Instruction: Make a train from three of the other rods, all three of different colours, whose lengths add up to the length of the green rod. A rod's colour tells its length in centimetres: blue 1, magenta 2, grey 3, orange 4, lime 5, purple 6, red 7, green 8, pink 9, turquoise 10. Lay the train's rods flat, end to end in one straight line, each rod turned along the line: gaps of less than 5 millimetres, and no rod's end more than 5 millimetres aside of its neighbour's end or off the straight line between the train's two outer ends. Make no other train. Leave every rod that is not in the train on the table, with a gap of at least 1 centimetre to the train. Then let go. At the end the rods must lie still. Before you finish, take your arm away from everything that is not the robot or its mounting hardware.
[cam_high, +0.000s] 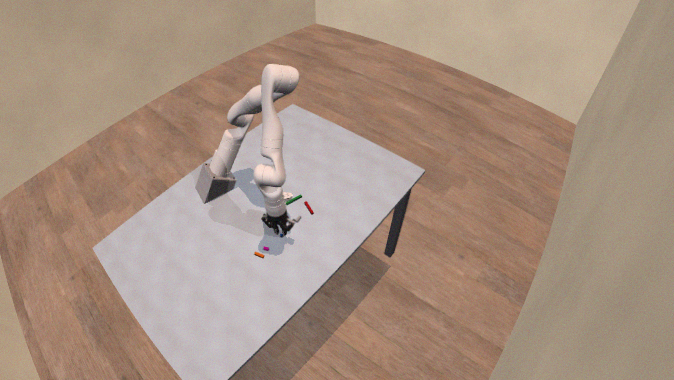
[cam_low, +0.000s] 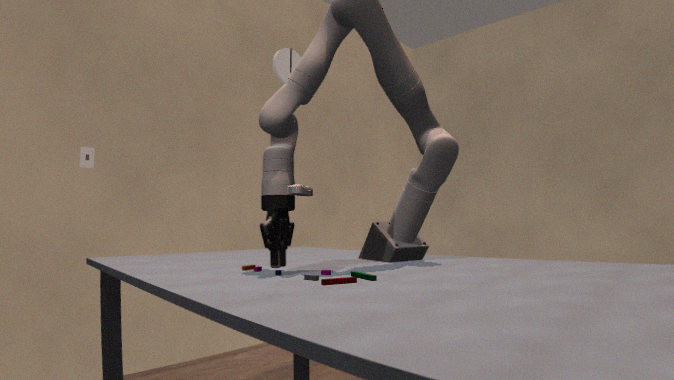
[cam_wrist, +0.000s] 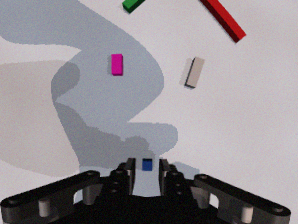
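My gripper is now 3 cm above the blue rod. The rest, counted from my hand: grey rod (11 cm to the left, 3 cm below); red rod (18 cm to the left, 3 cm below, 1 cm ahead); orange rod (12 cm to the right, 3 cm below, 1 cm behind).
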